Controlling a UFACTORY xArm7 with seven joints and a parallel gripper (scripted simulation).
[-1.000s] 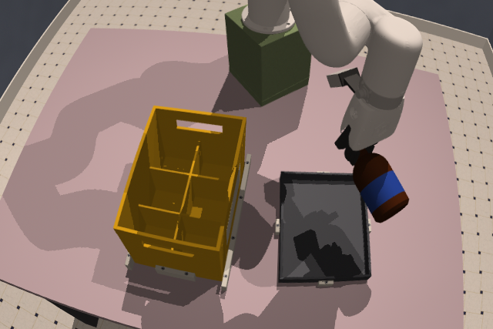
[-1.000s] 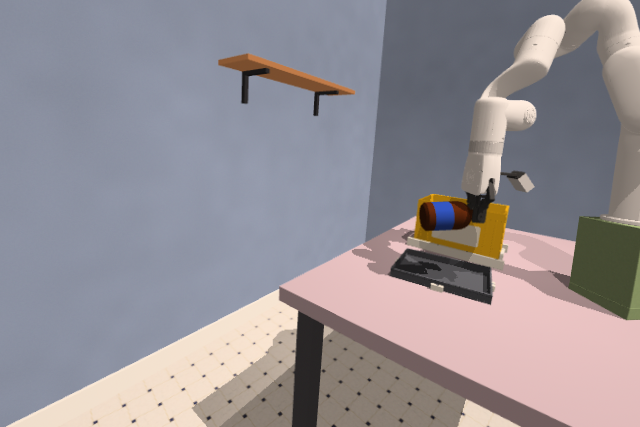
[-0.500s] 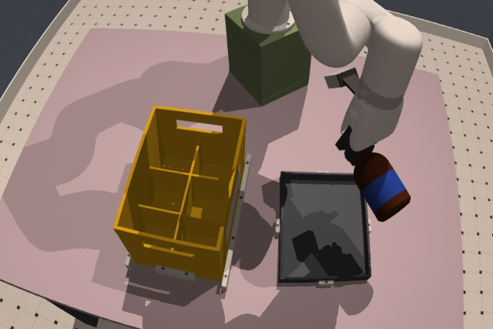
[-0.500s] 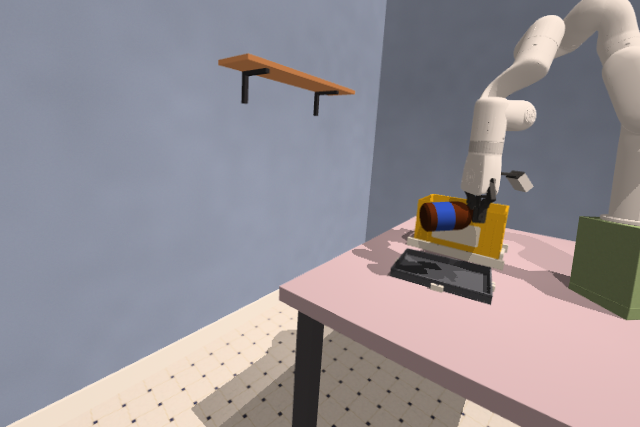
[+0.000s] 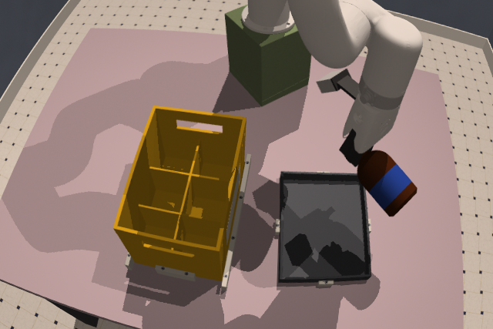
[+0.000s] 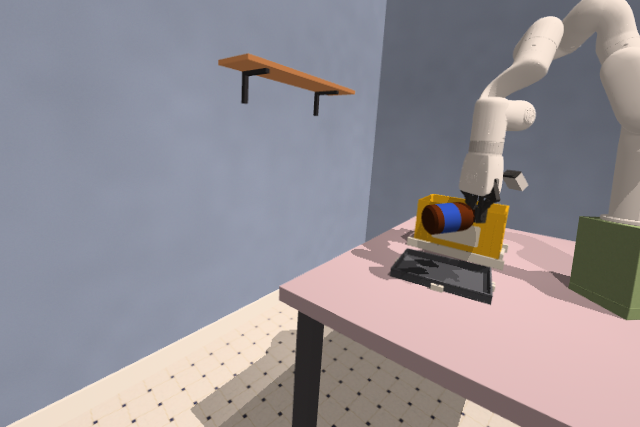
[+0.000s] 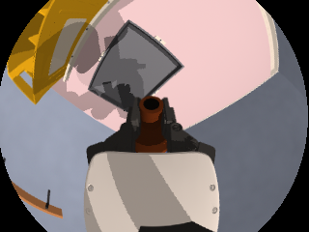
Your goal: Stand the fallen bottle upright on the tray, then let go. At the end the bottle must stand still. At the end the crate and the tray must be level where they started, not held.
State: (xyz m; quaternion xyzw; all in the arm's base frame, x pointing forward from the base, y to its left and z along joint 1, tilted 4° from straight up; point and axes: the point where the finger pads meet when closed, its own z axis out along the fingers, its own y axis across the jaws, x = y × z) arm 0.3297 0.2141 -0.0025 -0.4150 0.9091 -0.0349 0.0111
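The brown bottle is 4 cm ahead of my hand, 4 cm to the left of it and 1 cm below it. Round my hand: dark tray: 7 cm ahead, 2 cm to the right, 19 cm below; yellow crate: 9 cm ahead, 30 cm to the right, 12 cm below.
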